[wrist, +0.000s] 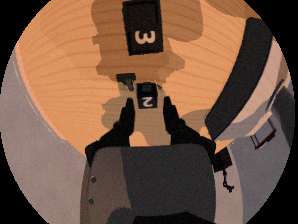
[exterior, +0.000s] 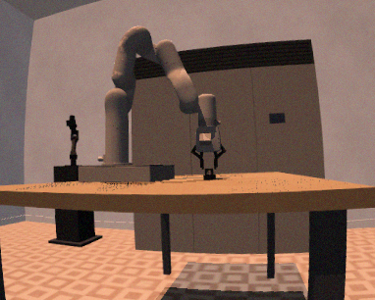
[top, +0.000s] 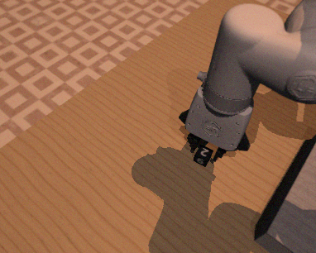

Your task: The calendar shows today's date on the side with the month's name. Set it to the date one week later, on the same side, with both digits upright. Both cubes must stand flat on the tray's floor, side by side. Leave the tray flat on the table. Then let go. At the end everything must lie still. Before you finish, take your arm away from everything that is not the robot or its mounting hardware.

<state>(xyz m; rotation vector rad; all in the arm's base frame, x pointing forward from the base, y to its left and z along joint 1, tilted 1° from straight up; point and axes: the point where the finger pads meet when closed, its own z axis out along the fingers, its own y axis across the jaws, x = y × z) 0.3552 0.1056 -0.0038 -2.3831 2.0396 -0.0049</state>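
Now: the black digit cube 40 mm below my hand. The rest, counted from my hand: black cube 10 mm ahead, 90 mm to the right, 30 mm below.
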